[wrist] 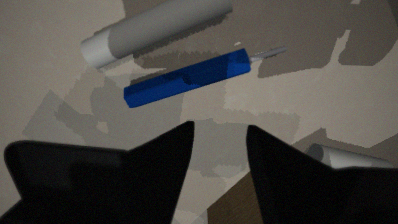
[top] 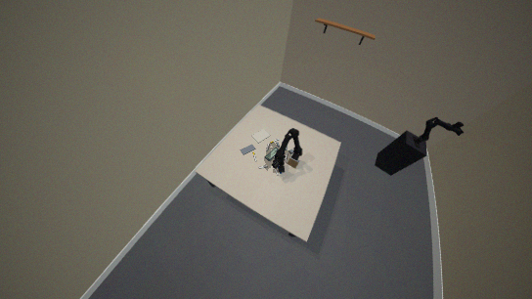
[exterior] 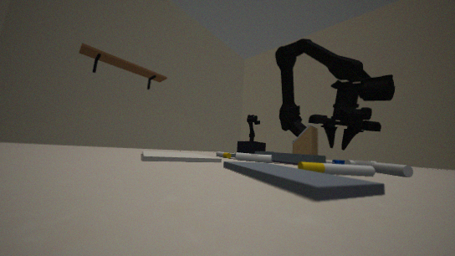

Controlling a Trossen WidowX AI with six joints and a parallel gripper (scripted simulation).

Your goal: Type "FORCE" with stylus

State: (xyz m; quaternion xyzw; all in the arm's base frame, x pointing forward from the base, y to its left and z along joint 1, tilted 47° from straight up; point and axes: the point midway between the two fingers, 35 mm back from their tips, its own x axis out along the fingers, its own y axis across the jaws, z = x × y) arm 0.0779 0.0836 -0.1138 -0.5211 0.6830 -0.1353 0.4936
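Now: the blue stylus 4 cm below my gripper tip, 2 cm ahead of it and 1 cm to the left of it. Also, from my gripper tip: flat grey slab: 43 cm ahead, 5 cm below, 4 cm to the left.
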